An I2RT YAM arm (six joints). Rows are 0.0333 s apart.
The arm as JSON. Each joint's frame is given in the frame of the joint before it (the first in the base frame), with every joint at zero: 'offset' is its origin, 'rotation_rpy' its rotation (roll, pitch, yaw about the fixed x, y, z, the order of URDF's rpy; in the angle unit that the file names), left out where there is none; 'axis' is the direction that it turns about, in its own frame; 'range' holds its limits. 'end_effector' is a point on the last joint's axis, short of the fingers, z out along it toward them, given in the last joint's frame.
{
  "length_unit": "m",
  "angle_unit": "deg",
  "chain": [
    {
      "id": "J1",
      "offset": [
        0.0,
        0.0,
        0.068
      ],
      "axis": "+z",
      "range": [
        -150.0,
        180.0
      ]
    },
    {
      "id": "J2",
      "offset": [
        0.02,
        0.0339,
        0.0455
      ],
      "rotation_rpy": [
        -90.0,
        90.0,
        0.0
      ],
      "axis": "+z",
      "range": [
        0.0,
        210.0
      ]
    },
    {
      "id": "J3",
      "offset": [
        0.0,
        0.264,
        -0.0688
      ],
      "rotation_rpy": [
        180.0,
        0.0,
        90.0
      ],
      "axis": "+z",
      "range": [
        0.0,
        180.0
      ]
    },
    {
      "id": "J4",
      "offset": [
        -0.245,
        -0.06,
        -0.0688
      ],
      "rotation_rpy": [
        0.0,
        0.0,
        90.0
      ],
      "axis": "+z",
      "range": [
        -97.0,
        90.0
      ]
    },
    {
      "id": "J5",
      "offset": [
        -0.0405,
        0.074,
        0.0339
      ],
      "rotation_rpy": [
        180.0,
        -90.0,
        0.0
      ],
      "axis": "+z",
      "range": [
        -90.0,
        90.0
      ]
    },
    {
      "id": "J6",
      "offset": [
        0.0,
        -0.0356,
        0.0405
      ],
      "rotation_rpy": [
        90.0,
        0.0,
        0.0
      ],
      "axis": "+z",
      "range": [
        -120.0,
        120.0
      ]
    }
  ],
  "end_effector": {
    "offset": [
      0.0,
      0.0,
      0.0
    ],
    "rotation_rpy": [
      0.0,
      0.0,
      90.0
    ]
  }
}
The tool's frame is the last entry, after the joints.
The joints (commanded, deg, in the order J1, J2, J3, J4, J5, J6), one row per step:
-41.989, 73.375, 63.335, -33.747, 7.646, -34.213
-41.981, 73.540, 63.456, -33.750, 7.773, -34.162
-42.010, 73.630, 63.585, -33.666, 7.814, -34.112
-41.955, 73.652, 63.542, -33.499, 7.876, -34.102
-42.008, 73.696, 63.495, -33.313, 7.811, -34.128
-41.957, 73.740, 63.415, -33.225, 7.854, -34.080
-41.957, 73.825, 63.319, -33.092, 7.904, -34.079
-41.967, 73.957, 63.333, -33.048, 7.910, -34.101
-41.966, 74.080, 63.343, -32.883, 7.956, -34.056
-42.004, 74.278, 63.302, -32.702, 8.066, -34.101
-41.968, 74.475, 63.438, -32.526, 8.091, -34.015
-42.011, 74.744, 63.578, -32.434, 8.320, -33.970
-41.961, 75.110, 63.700, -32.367, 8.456, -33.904
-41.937, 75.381, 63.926, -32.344, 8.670, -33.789
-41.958, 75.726, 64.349, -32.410, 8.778, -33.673
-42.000, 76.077, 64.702, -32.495, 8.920, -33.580
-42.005, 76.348, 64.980, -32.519, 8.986, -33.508
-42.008, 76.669, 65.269, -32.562, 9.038, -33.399
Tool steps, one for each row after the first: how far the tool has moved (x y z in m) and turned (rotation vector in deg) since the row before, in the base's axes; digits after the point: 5 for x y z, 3 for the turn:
0.00047, -0.00048, -0.00003, -0.011, 0.064, -0.119
0.00029, -0.00049, 0.00046, -0.081, -0.101, -0.093
0.00034, 0.00000, -0.00011, -0.096, -0.053, 0.003
0.00011, -0.00039, -0.00022, -0.042, -0.085, 0.012
0.00028, 0.00004, -0.00054, 0.023, 0.019, -0.013
0.00024, -0.00026, -0.00075, 0.007, 0.058, -0.037
0.00035, -0.00038, -0.00045, 0.037, 0.071, 0.001
0.00046, -0.00044, -0.00027, -0.039, -0.044, -0.063
0.00046, -0.00075, -0.00088, -0.037, 0.120, -0.087
0.00088, -0.00058, 0.00014, -0.052, -0.124, -0.041
0.00062, -0.00103, -0.00028, -0.073, 0.107, -0.240
0.00118, -0.00084, -0.00087, 0.077, 0.156, -0.093
0.00087, -0.00079, 0.00010, -0.046, 0.048, -0.209
0.00103, -0.00115, 0.00076, -0.014, -0.027, -0.178
0.00088, -0.00119, 0.00030, 0.022, 0.072, -0.208
0.00084, -0.00084, 0.00031, 0.008, 0.001, -0.102
0.00096, -0.00093, 0.00010, 0.070, 0.015, -0.115

